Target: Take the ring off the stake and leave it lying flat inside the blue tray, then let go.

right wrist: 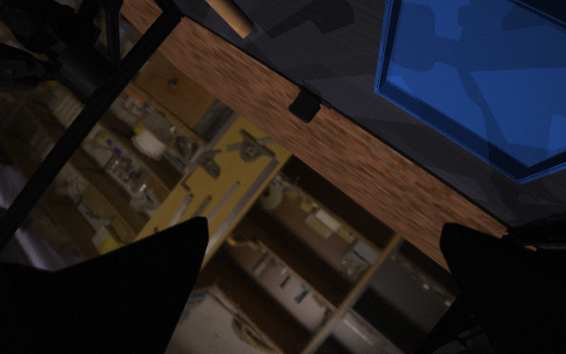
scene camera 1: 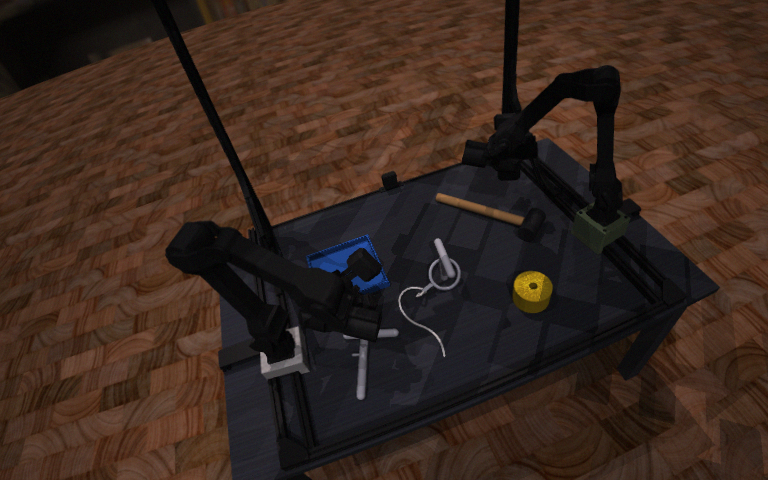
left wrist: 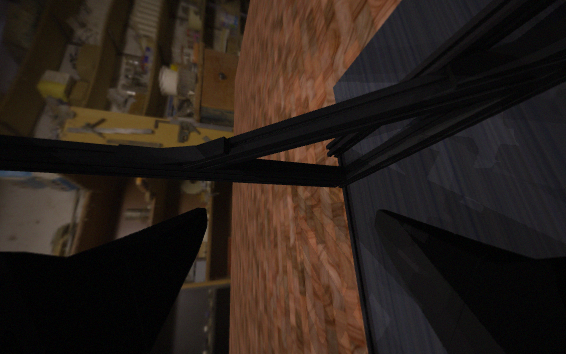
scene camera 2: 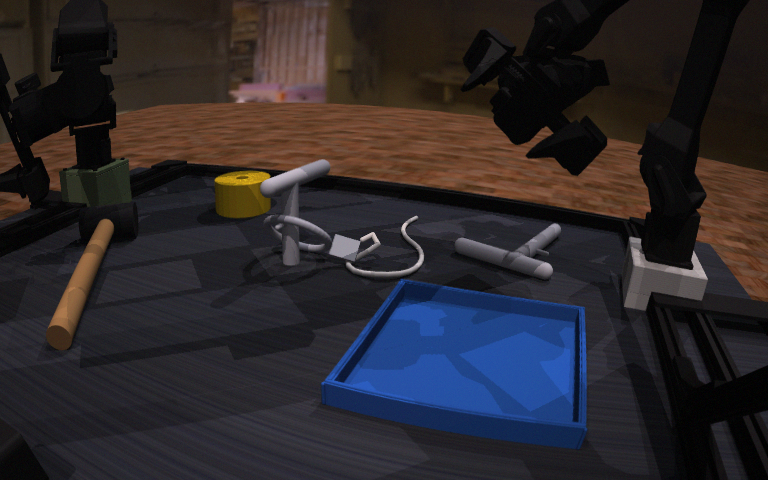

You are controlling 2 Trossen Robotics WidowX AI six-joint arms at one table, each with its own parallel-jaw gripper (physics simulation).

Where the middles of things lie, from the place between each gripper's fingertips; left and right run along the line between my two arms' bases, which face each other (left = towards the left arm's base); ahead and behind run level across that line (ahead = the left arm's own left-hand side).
I see my right gripper 17 cm above the blue tray [scene camera 2: 474, 363], 13 cm past it and 2 cm to the left of it. Also, from my right hand: T-shaped piece [scene camera 2: 520, 260] (18 cm below, 15 cm ahead, 2 cm to the right); then yellow spool [scene camera 2: 237, 194] (38 cm to the left, 16 cm below, 16 cm ahead); then T-topped stake [scene camera 2: 287, 184] (22 cm to the left, 16 cm below, 2 cm ahead).
Right now the wooden-handled hammer [scene camera 2: 98, 224] is 140 mm below my left hand, 120 mm to the right of it and 110 mm ahead of it. From my left hand the other things lie so: yellow spool: 410 mm ahead, 180 mm to the right, 140 mm below; blue tray: 580 mm to the right, 160 mm below, 120 mm ahead; T-topped stake: 350 mm to the right, 270 mm ahead, 140 mm below.
